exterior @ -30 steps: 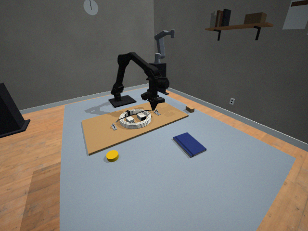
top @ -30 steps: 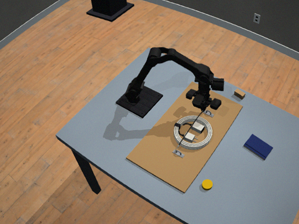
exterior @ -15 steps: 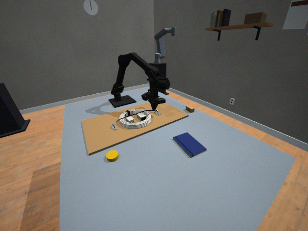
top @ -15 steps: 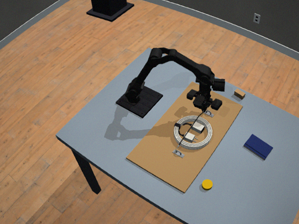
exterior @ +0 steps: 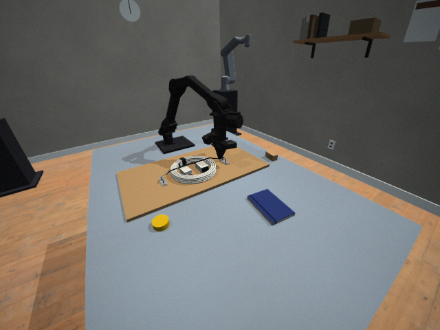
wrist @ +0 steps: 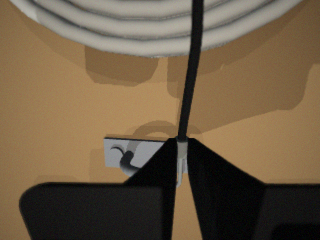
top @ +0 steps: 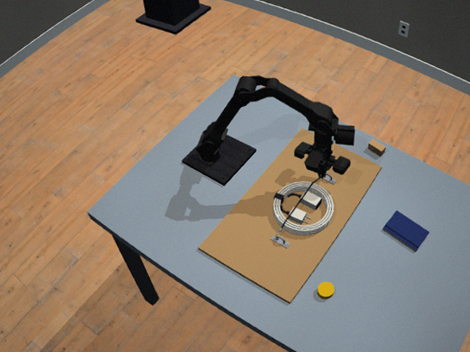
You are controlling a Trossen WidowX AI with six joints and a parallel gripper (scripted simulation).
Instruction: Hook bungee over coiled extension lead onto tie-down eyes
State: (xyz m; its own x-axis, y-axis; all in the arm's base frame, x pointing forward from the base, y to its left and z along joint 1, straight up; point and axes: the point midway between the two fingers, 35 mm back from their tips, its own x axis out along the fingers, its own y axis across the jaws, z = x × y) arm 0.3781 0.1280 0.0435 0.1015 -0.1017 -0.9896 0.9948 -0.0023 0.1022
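Right now my hand is 1 cm short of the extension lead coil, 15 cm to the left of it and 3 cm above it. Also, from my hand: yellow disc 22 cm ahead, 36 cm to the right, 5 cm below; then small wooden block 11 cm ahead, 24 cm to the left, 4 cm below.
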